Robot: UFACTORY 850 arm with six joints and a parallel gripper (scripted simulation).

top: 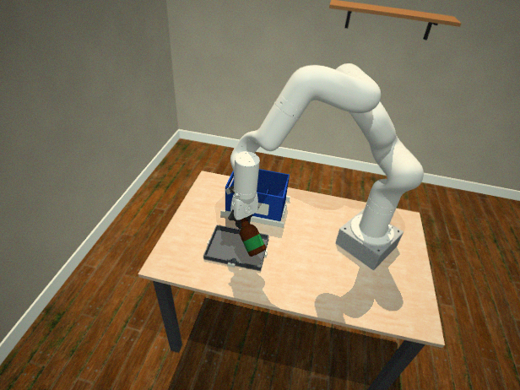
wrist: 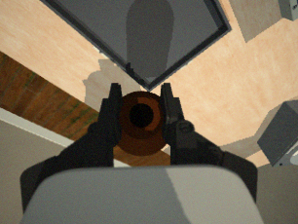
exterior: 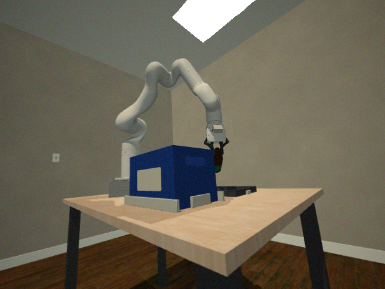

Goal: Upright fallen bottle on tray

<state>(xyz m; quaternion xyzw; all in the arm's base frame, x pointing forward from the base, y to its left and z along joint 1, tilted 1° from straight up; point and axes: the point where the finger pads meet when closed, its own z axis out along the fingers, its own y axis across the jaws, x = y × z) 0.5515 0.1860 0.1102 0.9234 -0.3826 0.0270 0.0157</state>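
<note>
My gripper is now 4 cm past the bottle, 4 cm to the right of it and 3 cm above it. The rest, counted from my hand: dark tray: 3 cm ahead, 3 cm to the right, 19 cm below; then blue crate: 1 cm behind, 31 cm to the right, 12 cm below.
</note>
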